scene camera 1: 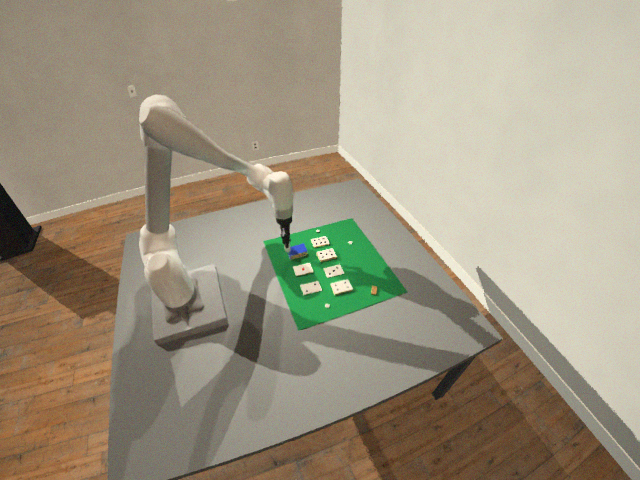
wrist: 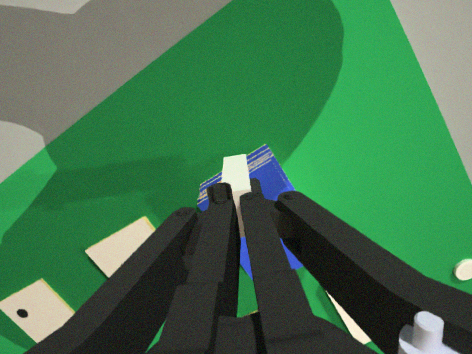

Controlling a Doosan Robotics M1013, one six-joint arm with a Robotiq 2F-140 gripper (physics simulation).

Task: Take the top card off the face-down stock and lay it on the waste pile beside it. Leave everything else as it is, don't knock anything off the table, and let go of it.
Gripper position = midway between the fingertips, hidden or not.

In view: the gripper (wrist: 237, 173) and a green mat (scene camera 1: 363, 266).
The green mat shows as well in the wrist view (wrist: 341, 101).
